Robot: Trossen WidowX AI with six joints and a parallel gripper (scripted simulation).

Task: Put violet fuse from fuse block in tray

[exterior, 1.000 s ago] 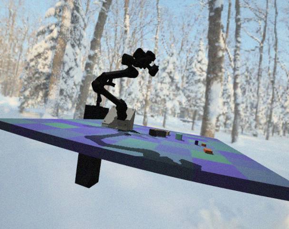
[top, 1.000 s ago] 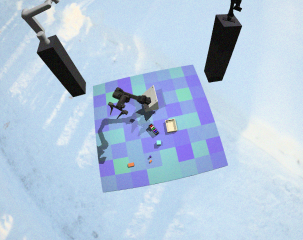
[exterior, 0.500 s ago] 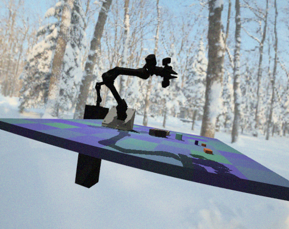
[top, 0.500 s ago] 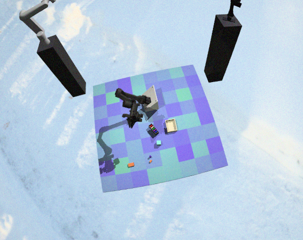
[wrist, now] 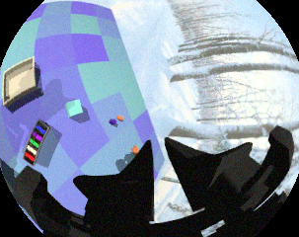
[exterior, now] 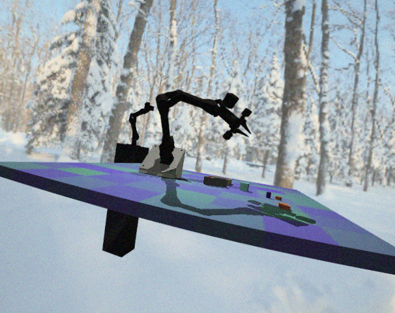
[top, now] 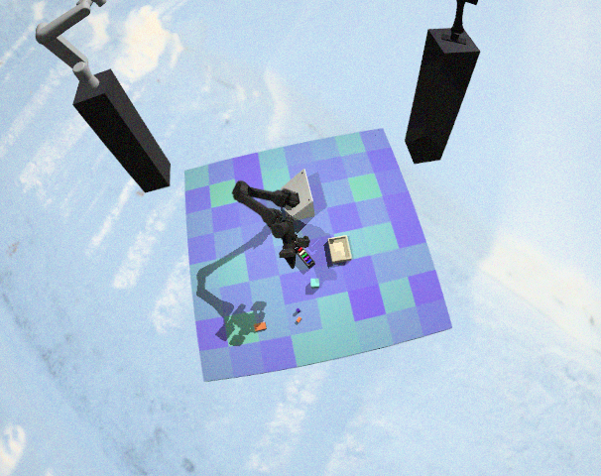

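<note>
The violet fuse lies 26 cm below my gripper tip, 13 cm behind it and 7 cm to the left of it. The rest, counted from my gripper tip: beige tray 28 cm below, 24 cm to the left, 15 cm behind; teal cube 26 cm below, 8 cm to the left, 1 cm ahead.
</note>
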